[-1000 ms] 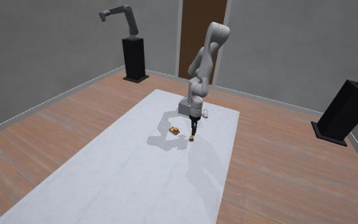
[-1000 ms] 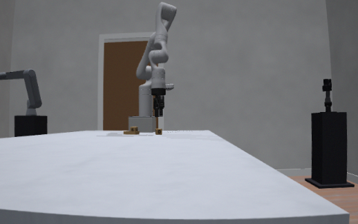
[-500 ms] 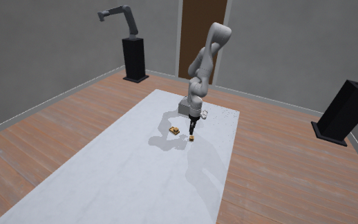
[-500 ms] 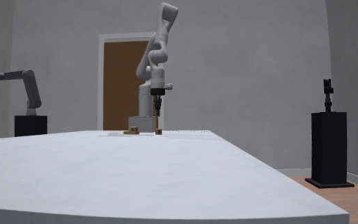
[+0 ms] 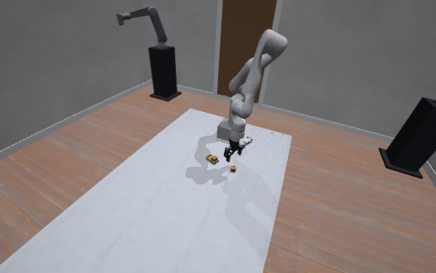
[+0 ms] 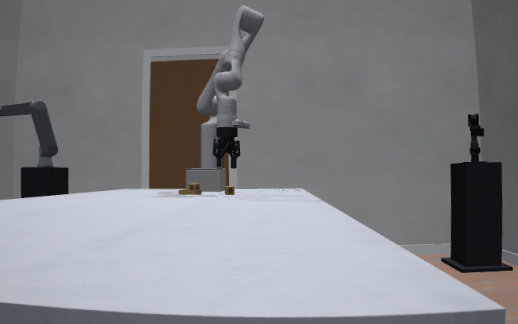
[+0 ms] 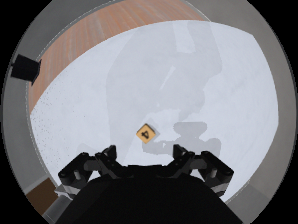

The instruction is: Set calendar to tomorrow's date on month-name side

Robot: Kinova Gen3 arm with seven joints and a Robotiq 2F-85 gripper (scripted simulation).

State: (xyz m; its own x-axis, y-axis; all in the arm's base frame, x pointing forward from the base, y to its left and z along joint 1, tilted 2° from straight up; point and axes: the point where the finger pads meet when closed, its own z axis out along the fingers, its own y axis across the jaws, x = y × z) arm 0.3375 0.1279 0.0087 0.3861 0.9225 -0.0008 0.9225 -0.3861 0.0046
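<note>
The wooden digit cube is 8 cm below my hand, 1 cm to the left of it and 1 cm ahead of it. From my hand the other things lie so: wooden calendar tray (14 cm to the right, 9 cm below, 2 cm behind).
</note>
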